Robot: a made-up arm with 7 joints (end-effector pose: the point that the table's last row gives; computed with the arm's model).
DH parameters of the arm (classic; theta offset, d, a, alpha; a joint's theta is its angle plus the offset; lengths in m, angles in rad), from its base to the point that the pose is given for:
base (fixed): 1.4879 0 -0.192 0
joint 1: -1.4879 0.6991 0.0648 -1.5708
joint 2: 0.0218 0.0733 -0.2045 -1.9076
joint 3: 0 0.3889 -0.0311 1.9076
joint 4: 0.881 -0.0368 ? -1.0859
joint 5: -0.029 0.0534 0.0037 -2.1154
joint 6: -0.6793 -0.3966 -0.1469 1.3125
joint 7: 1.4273 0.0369 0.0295 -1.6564
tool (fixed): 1.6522 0.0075 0 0
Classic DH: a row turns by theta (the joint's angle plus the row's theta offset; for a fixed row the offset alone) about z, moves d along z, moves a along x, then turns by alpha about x.
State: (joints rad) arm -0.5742 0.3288 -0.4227 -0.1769 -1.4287 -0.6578 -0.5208
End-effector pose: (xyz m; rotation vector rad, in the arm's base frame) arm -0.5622 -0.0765 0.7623 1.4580 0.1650 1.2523
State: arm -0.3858 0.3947 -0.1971 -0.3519 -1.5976 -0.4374 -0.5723
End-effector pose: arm -0.6822 -0.1309 0.6887 1.4004 -0.2029 1.4474
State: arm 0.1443 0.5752 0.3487 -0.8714 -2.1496 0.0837 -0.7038
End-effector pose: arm -0.7239 -0.4589 0.3883 1.2286 -0.7603 2.4751
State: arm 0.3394 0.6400 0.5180 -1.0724 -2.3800 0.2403 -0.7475
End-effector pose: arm -0.5852 -0.6177 0.3174 -1.0928 0.6302 -2.6868
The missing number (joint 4, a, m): -0.0308
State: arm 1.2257 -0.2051 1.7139 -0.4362 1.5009 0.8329 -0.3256
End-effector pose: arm 0.3003 -0.0568 0.2464 -0.1980 -0.3796 -0.8001
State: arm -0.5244 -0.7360 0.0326 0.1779 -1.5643 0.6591 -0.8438
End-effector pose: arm -0.2919 -0.1118 0.0946 0.8253 -1.5599 1.8827
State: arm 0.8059 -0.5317 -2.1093 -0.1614 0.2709 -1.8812 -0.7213
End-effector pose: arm -0.0901 -0.4716 0.1625 -1.8262 1.1045 0.5349
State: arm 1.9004 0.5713 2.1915 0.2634 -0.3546 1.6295 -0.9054
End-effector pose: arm -0.1096 -0.1287 0.4023 0.4756 -1.7933 1.3569
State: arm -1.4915 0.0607 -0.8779 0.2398 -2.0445 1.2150 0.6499
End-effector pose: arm -0.5105 0.1766 0.4809 0.8863 -1.9218 -1.0427
